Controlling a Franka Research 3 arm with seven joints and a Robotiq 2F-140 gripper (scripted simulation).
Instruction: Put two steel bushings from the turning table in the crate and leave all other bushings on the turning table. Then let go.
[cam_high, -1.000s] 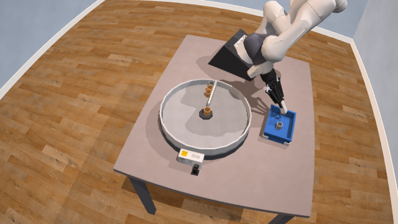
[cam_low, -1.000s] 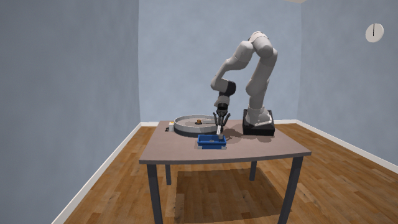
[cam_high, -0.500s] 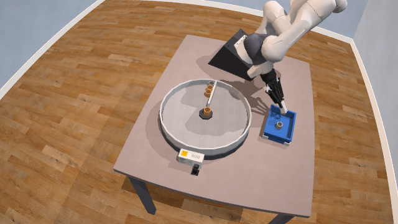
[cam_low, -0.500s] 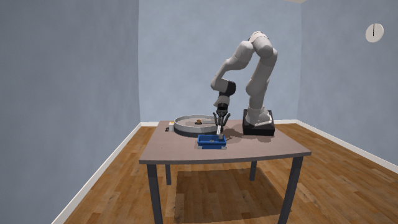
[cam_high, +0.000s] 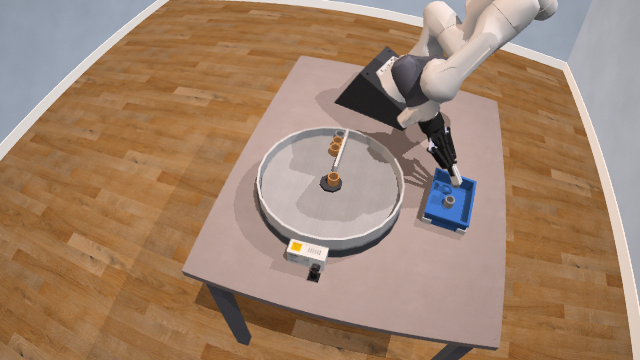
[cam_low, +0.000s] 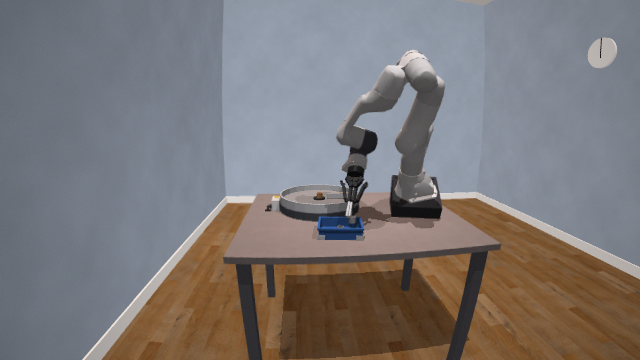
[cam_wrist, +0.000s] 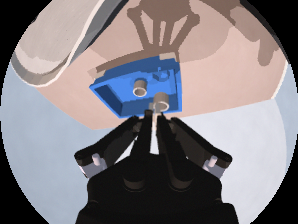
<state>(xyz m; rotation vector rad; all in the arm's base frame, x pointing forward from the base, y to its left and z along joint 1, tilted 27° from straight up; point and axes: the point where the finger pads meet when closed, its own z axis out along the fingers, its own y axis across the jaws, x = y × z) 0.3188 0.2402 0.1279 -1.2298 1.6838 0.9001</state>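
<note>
Now: the blue crate 4 cm ahead of my hand, 2 cm to the left of it and 8 cm below it. Round my hand: grey round turning table 15 cm ahead, 34 cm to the right, 5 cm below.
</note>
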